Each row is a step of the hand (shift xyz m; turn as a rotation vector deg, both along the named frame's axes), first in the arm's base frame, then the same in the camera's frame.
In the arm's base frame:
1: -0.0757 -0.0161 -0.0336 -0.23 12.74 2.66
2: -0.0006 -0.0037 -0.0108 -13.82 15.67 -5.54
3: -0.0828 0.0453 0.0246 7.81 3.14 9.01
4: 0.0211 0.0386 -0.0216 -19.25 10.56 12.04
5: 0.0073 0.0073 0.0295 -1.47 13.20 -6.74
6: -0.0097 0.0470 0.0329 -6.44 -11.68 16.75
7: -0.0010 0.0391 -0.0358 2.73 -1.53 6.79
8: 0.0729 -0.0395 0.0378 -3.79 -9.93 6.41
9: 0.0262 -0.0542 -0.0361 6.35 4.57 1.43
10: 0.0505 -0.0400 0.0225 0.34 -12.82 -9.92
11: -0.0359 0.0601 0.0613 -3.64 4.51 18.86
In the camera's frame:
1: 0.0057 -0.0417 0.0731 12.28 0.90 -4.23
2: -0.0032 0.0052 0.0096 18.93 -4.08 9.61
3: 0.0658 -0.0692 0.0199 0.75 1.29 -12.24
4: 0.0317 0.0373 -0.0016 15.22 -19.88 -0.45
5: 0.0046 -0.0105 -0.0291 13.20 5.67 3.92
6: 0.0474 -0.0174 -0.0290 -9.74 -17.46 -7.67
7: 0.0384 0.0289 0.0224 -2.32 -2.28 -6.73
8: -0.0584 0.0254 -0.0651 -8.62 -8.85 -1.22
9: -0.0587 0.0305 0.0234 2.64 5.01 -5.59
10: -0.0526 0.0172 -0.0400 -12.27 3.52 9.99
11: 0.0667 -0.0519 -0.0390 5.04 -13.17 -13.80

